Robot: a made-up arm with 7 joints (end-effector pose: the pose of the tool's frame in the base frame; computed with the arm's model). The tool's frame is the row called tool.
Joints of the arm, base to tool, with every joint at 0 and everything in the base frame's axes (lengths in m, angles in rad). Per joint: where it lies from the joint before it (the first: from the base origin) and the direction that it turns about. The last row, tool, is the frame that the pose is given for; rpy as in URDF.
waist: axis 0 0 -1 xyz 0 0 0.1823
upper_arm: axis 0 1 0 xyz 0 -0.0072 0.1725
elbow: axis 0 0 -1 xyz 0 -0.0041 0.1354
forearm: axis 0 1 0 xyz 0 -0.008 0.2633
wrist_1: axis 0 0 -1 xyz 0 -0.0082 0.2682
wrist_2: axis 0 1 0 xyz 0 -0.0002 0.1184
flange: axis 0 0 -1 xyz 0 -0.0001 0.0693
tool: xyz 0 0 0 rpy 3.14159 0 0
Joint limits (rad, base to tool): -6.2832..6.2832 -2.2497..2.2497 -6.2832..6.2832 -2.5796..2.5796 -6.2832..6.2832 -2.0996..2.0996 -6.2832..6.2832
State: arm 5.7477 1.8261 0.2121 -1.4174 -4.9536 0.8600 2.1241
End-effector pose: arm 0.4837 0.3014 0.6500 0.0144 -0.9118 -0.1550 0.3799
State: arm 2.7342 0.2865 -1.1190 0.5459 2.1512 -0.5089 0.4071
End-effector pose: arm -0.1998 -0.3225 1.0672 -0.3338 -0.8305 -0.3531 0.2723
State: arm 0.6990 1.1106 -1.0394 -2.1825 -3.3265 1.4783 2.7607
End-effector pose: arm -0.1332 -0.2401 0.5133 0.1762 -0.3132 0.9228 0.1388
Working (the frame after each row of the table, in the pose's form):
after waist: 0.0000 0.0000 0.1823 0.0000 0.0000 -0.3424 0.9395
after upper_arm: -0.0046 -0.0055 0.3548 0.1805 0.4953 -0.2910 0.7984
after elbow: 0.0856 -0.0867 0.4149 0.4027 0.3403 0.1439 0.8375
after forearm: 0.2659 -0.2436 0.5257 0.3135 -0.5860 -0.2909 0.6883
after wrist_1: 0.0004 -0.2731 0.5506 -0.6124 -0.2580 0.7122 0.2261
after wrist_2: -0.1167 -0.2837 0.5646 -0.9324 -0.0384 0.1138 0.3409
after flange: -0.1332 -0.2401 0.5133 -0.1388 -0.9228 -0.3132 0.1762

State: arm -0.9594 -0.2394 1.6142 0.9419 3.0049 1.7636 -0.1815
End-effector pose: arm 0.1109 -0.3159 0.9998 0.2438 0.8693 0.0008 0.4300
Working (the frame after each row of the table, in the pose's form):
after waist: 0.0000 0.0000 0.1823 0.0000 0.0000 0.4615 0.8871
after upper_arm: 0.0059 -0.0041 0.3548 0.0551 -0.1059 0.4582 0.8808
after elbow: -0.0092 -0.0328 0.4863 0.1146 -0.0335 -0.3193 0.9401
after forearm: -0.0498 -0.0901 0.7402 0.2470 0.3967 -0.2325 0.8529
after wrist_1: 0.0961 -0.2589 0.8893 0.3789 -0.2735 0.8668 0.1737
after wrist_2: 0.1627 -0.3304 0.9561 -0.4282 -0.0398 0.8436 0.3216
after flange: 0.1109 -0.3159 0.9998 -0.4300 -0.0008 0.8693 0.2438

